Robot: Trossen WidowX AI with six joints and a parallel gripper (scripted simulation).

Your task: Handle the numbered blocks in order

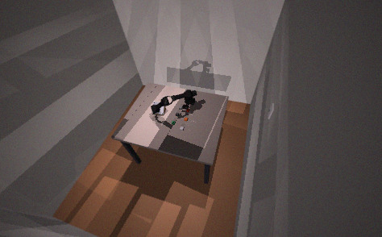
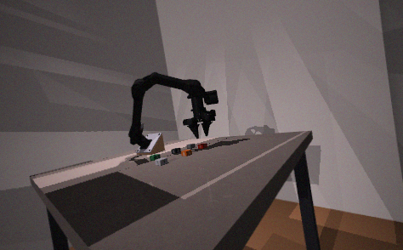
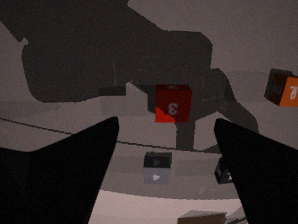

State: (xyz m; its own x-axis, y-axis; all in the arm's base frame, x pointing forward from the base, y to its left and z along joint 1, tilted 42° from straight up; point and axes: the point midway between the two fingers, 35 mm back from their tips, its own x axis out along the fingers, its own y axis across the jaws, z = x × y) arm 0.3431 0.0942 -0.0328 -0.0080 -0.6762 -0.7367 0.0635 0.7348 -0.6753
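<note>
My gripper tip is 40 mm above the red block and 10 mm to the left of it. Also, from my gripper tip: grey block 100 mm behind, 40 mm below, 10 mm to the left; then orange block 140 mm to the right, 40 mm below, 10 mm ahead; then black block 110 mm behind, 90 mm to the right, 40 mm below.
</note>
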